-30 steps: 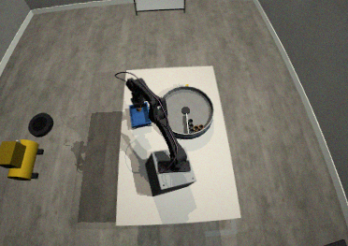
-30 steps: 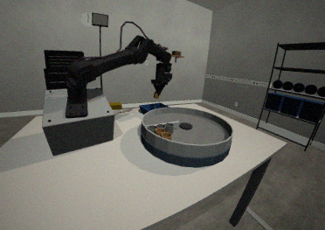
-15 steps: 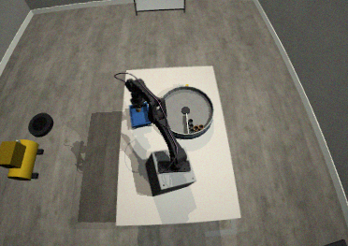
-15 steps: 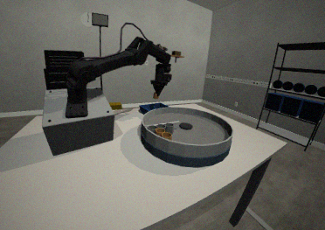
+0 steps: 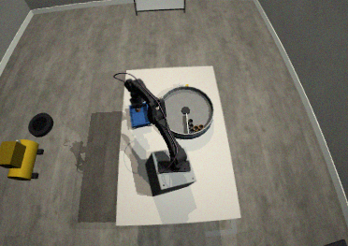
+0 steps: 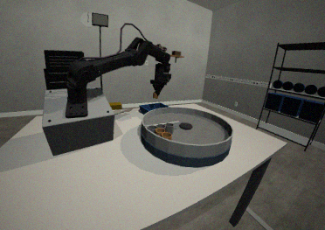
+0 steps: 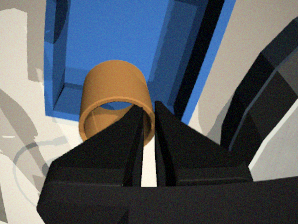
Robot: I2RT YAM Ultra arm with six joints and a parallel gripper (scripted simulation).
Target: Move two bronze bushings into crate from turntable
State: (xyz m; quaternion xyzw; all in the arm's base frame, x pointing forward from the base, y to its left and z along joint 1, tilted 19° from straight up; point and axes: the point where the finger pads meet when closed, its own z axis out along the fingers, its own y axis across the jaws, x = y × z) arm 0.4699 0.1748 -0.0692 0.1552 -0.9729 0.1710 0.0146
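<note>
The blue crate is 120 mm below my hand and 20 mm to the left of it. From my hand the other things lie so: turntable: 340 mm to the right, 90 mm below, 30 mm behind.
</note>
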